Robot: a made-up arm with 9 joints. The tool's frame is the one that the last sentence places. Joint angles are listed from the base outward.
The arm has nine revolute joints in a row. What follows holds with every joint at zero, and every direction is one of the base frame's. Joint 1 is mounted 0.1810 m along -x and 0.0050 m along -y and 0.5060 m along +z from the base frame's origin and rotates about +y. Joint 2 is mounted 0.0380 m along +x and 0.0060 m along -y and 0.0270 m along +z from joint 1 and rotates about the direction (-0.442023, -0.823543, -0.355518). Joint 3 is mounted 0.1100 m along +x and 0.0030 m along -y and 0.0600 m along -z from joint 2 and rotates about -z. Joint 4 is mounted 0.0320 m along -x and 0.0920 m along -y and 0.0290 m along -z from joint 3 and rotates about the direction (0.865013, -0.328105, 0.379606). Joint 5 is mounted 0.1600 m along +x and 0.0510 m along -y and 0.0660 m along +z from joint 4 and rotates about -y. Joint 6 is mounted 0.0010 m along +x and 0.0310 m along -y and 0.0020 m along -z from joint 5 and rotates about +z. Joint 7 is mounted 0.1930 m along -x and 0.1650 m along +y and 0.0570 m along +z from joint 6 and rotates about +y. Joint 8 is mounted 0.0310 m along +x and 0.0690 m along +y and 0.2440 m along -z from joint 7 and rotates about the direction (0.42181, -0.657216, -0.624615). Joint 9 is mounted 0.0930 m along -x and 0.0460 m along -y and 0.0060 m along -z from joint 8 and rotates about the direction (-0.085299, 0.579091, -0.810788). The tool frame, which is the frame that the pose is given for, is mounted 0.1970 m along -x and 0.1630 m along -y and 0.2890 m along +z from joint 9; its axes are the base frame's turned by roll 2.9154, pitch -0.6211 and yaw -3.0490 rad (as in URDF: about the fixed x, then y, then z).
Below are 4 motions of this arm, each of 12 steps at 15 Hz.
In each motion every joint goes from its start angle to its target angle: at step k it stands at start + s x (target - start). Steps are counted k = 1, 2, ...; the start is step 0. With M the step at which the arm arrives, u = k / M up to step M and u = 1 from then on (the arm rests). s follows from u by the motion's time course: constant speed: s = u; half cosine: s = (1 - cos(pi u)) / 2; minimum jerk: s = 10 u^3 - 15 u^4 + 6 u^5.
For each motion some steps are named. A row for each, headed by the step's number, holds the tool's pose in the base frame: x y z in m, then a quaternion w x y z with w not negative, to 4 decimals.
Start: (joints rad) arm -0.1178 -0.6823 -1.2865 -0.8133 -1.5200 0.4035 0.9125 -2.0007 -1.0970
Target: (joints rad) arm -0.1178 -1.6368 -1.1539 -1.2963 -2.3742 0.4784 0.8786 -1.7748 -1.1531
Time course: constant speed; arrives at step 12
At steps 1, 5, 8, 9, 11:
1: -0.2652 -0.1070 0.5172 0.6448 -0.1099 0.7031 -0.2790
5: -0.2568 -0.0300 0.5988 0.5701 -0.2134 0.7174 -0.3388
8: -0.2421 0.0329 0.6487 0.5169 -0.3034 0.7096 -0.3705
9: -0.2369 0.0545 0.6628 0.5002 -0.3350 0.7031 -0.3784
11: -0.2278 0.0978 0.6870 0.4691 -0.3996 0.6843 -0.3899

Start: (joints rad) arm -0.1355 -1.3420 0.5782 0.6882 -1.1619 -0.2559 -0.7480 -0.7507 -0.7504
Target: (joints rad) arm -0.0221 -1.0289 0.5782 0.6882 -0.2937 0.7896 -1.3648 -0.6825 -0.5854
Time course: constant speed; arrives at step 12
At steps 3, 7, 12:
3: 0.0505 -0.3559 0.3812 0.4185 0.5342 -0.5674 -0.4665
7: -0.0808 -0.4112 0.3910 0.1589 0.4901 -0.7403 -0.4319
12: -0.2073 -0.4104 0.3155 0.1919 -0.4145 0.8211 0.3421

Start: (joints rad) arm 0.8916 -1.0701 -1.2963 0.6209 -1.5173 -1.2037 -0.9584 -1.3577 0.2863
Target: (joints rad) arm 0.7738 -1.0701 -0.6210 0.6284 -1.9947 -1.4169 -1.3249 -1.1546 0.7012
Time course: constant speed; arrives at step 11
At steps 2, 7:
2: 0.0273 0.3459 0.6588 0.4352 0.8083 -0.2182 0.3312
7: -0.0638 0.3617 0.6453 0.4845 0.6967 -0.2834 0.4467

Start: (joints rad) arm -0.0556 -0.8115 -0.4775 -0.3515 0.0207 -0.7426 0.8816 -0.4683 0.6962
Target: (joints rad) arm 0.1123 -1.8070 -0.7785 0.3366 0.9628 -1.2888 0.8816 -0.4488 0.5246
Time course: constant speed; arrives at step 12
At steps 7, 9, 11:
7: 0.1117 0.0947 0.4665 0.9686 0.2103 -0.0093 -0.1322
9: 0.0929 0.0699 0.4063 0.9271 0.2560 0.1250 -0.2436
11: 0.0514 0.0565 0.3406 0.8574 0.2643 0.2749 -0.3457

